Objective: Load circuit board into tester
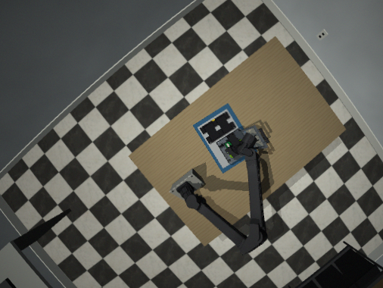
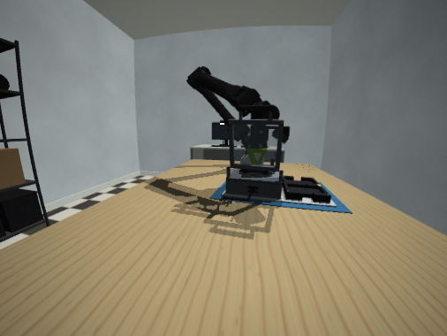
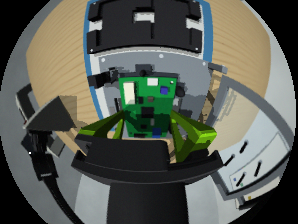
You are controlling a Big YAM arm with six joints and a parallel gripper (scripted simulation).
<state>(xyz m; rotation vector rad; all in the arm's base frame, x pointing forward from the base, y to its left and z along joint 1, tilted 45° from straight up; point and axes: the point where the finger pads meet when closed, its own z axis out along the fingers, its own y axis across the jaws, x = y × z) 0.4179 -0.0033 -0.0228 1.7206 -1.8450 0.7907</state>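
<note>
Now: hand right at the green circuit board. Also, from my hand: tester plate 1 cm ahead, 1 cm to the left, 2 cm below; then clear lid 13 cm ahead, 1 cm to the right, 10 cm above.
</note>
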